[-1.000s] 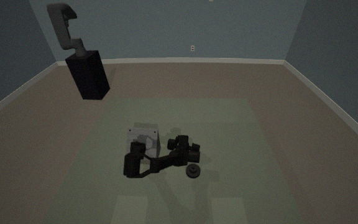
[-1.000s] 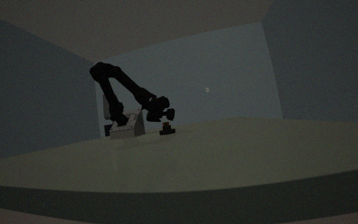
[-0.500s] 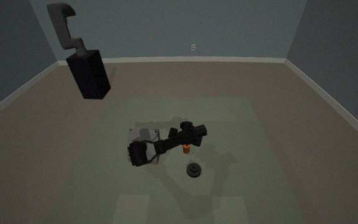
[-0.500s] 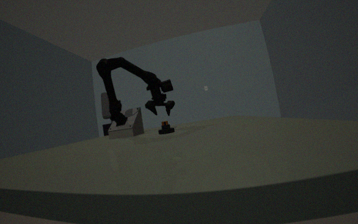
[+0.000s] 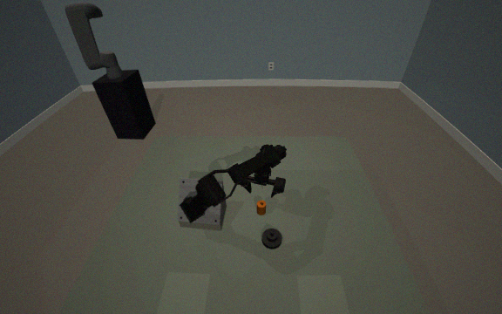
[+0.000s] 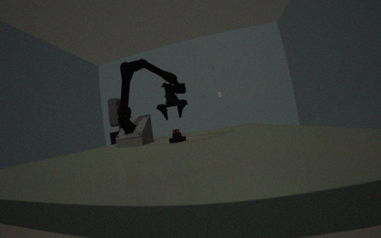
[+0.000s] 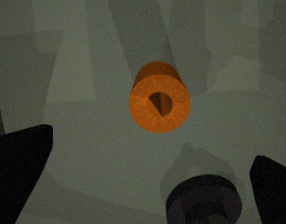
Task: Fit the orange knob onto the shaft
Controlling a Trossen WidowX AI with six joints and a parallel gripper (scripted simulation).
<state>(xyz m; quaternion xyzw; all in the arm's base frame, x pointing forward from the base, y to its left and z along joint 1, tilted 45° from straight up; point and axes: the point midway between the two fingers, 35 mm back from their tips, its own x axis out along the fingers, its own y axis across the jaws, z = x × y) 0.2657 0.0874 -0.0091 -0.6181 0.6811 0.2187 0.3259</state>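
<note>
Now: gripper tip 90 mm above the orange knob. Also, from my gripper tip: dark pedestal 140 mm to the right, 90 mm below, 50 mm ahead.
</note>
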